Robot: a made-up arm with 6 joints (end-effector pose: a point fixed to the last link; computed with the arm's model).
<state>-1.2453 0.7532 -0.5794 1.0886 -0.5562 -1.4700</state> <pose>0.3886 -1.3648 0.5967 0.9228 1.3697 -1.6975</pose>
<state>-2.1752 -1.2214 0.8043 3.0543 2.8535 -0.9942</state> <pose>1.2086 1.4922 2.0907 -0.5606 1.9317 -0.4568</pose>
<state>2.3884 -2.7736 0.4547 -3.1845 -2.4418 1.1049</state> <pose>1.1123 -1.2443 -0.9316 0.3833 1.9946 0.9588</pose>
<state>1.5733 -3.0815 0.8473 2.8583 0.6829 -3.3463</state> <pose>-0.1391 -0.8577 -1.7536 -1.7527 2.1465 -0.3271</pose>
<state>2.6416 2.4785 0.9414 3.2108 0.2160 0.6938</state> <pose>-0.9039 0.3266 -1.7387 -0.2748 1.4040 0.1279</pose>
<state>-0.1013 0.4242 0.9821 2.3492 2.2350 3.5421</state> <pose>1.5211 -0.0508 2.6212 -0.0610 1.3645 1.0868</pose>
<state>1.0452 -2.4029 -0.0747 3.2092 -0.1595 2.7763</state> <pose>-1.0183 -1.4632 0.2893 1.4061 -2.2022 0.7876</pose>
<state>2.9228 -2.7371 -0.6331 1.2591 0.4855 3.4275</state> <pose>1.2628 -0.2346 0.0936 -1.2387 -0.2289 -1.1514</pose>
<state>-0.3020 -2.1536 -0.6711 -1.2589 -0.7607 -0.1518</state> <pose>-0.9792 0.2578 0.8573 0.5813 -0.6170 0.9270</pose>
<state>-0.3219 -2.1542 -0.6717 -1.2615 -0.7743 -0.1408</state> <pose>-0.9732 0.2774 0.8566 0.5595 -0.6132 0.9082</pose>
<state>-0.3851 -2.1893 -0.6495 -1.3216 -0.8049 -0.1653</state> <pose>-0.9801 0.3581 0.8250 0.5282 -0.6160 0.9381</pose>
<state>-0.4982 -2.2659 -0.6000 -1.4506 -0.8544 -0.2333</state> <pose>-0.9853 0.5159 0.7479 0.4684 -0.6054 1.0261</pose>
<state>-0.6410 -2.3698 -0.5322 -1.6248 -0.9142 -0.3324</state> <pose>-0.9574 0.7242 0.6238 0.3662 -0.5395 1.1420</pose>
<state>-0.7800 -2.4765 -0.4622 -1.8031 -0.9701 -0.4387</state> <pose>-0.8856 0.9238 0.4721 0.2449 -0.4077 1.2356</pose>
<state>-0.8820 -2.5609 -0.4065 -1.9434 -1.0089 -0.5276</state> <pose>-0.8035 1.0602 0.3348 0.1505 -0.2608 1.2846</pose>
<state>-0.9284 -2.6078 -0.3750 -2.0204 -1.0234 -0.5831</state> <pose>-0.7584 1.1202 0.2520 0.1079 -0.1660 1.3098</pose>
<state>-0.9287 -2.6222 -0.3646 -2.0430 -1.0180 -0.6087</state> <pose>-0.7595 1.1274 0.2253 0.1075 -0.1367 1.3342</pose>
